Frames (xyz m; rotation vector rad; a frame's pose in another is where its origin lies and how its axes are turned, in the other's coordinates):
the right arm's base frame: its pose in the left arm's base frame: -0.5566 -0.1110 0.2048 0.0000 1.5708 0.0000
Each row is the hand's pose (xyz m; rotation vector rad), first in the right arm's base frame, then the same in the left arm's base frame.
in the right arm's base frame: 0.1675 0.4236 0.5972 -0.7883 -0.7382 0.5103
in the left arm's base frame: 0.0406 0.3126 0.0373 -0.1963 0.7190 0.9171
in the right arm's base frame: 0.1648 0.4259 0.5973 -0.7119 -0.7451 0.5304
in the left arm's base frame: 0.0407 0.3149 0.0400 -0.1282 0.7244 0.8772
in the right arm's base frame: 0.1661 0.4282 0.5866 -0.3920 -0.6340 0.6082
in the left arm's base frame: 0.0300 0.3172 0.0387 0.1553 0.8686 0.7184
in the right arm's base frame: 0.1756 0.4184 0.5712 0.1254 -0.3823 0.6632
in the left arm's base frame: 0.0146 0.3074 0.0292 0.5861 1.1270 0.3997
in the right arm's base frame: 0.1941 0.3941 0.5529 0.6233 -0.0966 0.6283
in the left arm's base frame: -0.0037 0.2831 0.0107 0.9643 1.3633 0.0039
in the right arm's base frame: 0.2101 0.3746 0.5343 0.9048 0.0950 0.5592
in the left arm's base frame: -0.0223 0.2636 -0.0053 1.1548 1.4997 -0.2726
